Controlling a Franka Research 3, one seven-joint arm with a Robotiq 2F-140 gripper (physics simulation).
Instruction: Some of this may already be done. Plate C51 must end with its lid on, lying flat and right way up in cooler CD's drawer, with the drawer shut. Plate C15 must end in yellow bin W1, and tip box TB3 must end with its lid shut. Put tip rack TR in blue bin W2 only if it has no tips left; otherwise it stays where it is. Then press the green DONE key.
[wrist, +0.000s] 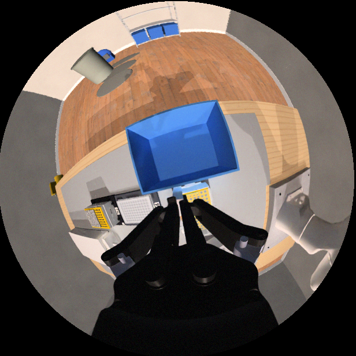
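My gripper (178, 192) is shut and empty, its fingertips just beyond the near rim of the large blue bin (182, 152). No object shows inside the bin. A box with a yellow perforated top and a light blue part (199, 194) is partly hidden behind the right finger; whether its lid is shut is unclear. A pale gridded plate (136, 209) lies on a black holder left of the fingers. Farther left is a grey rack or box with a yellow top (97, 217), with grey tips over part of it. Labels are unreadable. The cooler drawer and the green key do not show.
A grey-green bucket (93, 66) stands on the floor beyond the bench. A shelf unit with blue boxes (156, 32) is at the back wall. A small yellow object (56, 185) is at the bench's left edge. A white robot base (295, 215) stands at the right.
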